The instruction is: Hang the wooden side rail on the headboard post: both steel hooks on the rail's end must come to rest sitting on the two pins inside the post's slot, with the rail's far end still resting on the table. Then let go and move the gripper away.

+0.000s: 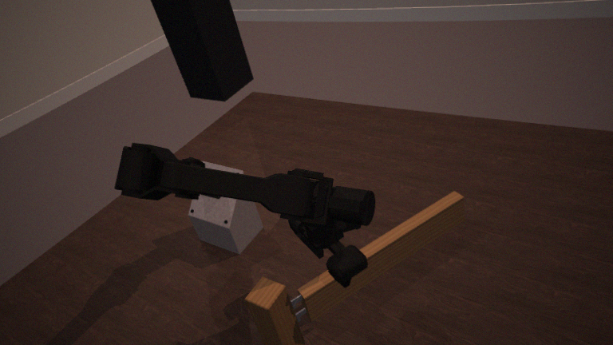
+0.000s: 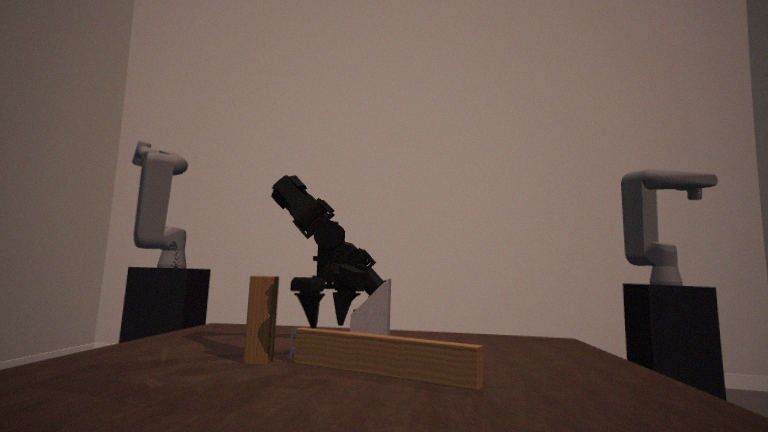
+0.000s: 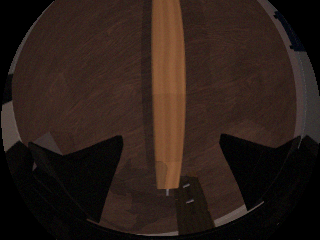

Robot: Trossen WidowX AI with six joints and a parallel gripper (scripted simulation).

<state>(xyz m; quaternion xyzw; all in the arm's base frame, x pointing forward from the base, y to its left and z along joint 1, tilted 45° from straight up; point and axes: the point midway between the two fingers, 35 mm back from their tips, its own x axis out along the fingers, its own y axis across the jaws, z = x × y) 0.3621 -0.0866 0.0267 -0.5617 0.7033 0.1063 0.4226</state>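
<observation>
My gripper tip is 150 mm to the left of the headboard post and 30 mm past it.
</observation>
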